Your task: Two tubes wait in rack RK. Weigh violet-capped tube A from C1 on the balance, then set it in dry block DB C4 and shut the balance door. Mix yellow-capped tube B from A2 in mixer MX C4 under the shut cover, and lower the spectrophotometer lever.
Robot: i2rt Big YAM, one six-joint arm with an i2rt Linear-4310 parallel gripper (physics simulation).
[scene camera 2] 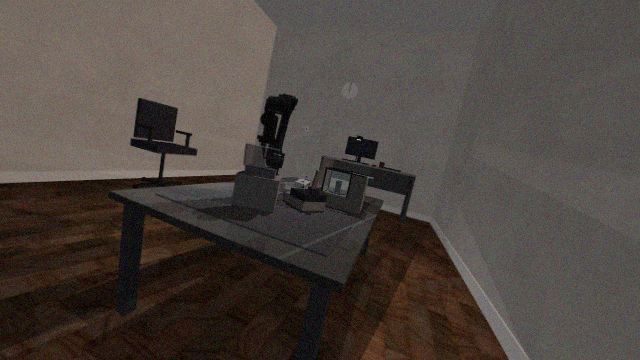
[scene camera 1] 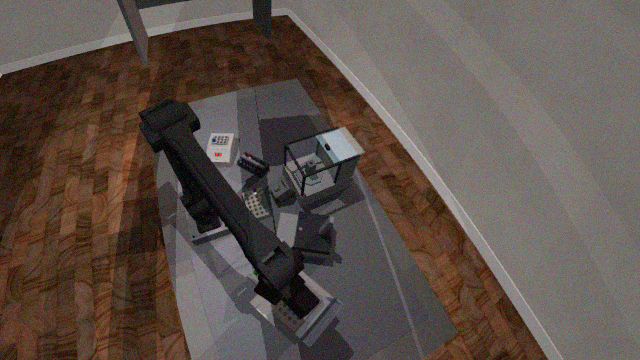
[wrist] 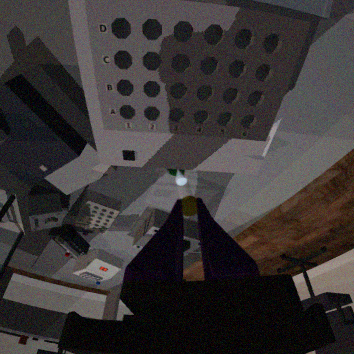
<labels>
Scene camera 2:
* grey translucent cover
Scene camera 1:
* grey translucent cover
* balance glass box
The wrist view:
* gripper
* balance glass box
</labels>
